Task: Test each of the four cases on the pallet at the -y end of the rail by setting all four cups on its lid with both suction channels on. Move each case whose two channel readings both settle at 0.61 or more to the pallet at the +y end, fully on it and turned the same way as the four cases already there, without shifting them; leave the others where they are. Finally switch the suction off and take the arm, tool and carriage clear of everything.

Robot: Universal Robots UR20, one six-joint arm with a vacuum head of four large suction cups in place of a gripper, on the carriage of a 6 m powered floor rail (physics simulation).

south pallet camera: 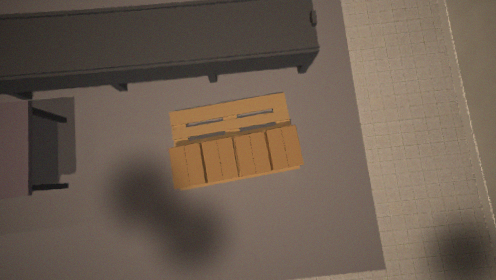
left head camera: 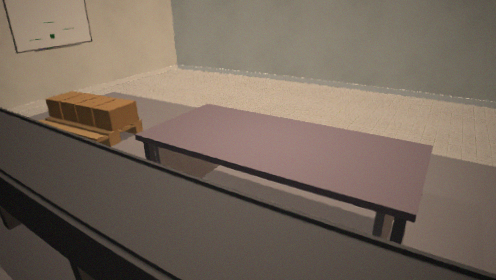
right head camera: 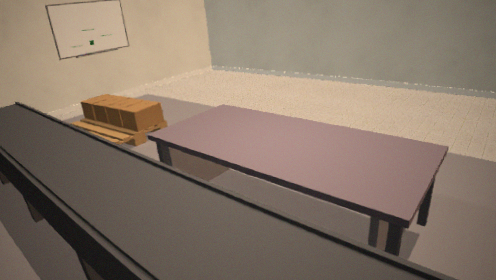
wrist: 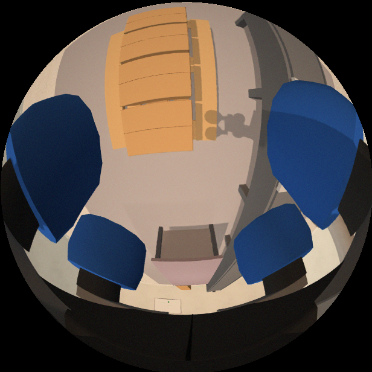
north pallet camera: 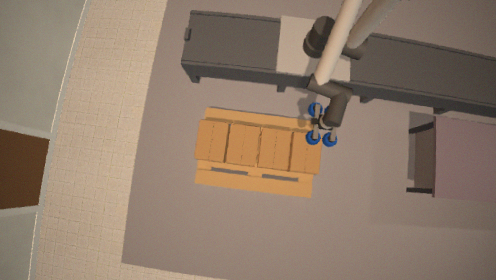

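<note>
My suction head (north pallet camera: 322, 124) (wrist: 188, 204) has four blue cups, all empty. In the north pallet camera view it hangs over the rail-side corner of that pallet (north pallet camera: 250, 186) (wrist: 114, 100), partly across the end case (north pallet camera: 300, 159) nearest the table. The wrist view shows the cups well above the lids. Four brown cases (north pallet camera: 243, 145) (wrist: 155, 80) stand there in a row with narrow gaps, turned alike. Four more cases (south pallet camera: 252, 154) (left head camera: 117, 114) (right head camera: 146, 117) stand in a row on the other pallet (south pallet camera: 227, 106) (left head camera: 80, 131) (right head camera: 102, 131), along its side away from the rail.
The pale carriage (north pallet camera: 291, 45) is on the dark rail (north pallet camera: 225, 40) (south pallet camera: 150, 40) (left head camera: 150, 200) (right head camera: 150, 210) beside the pallet under my head. The mauve table (left head camera: 300, 150) (right head camera: 300, 155) (north pallet camera: 470, 160) (south pallet camera: 12, 150) (wrist: 187, 270) stands between the two pallets. My arm reaches from the carriage over the rail's edge.
</note>
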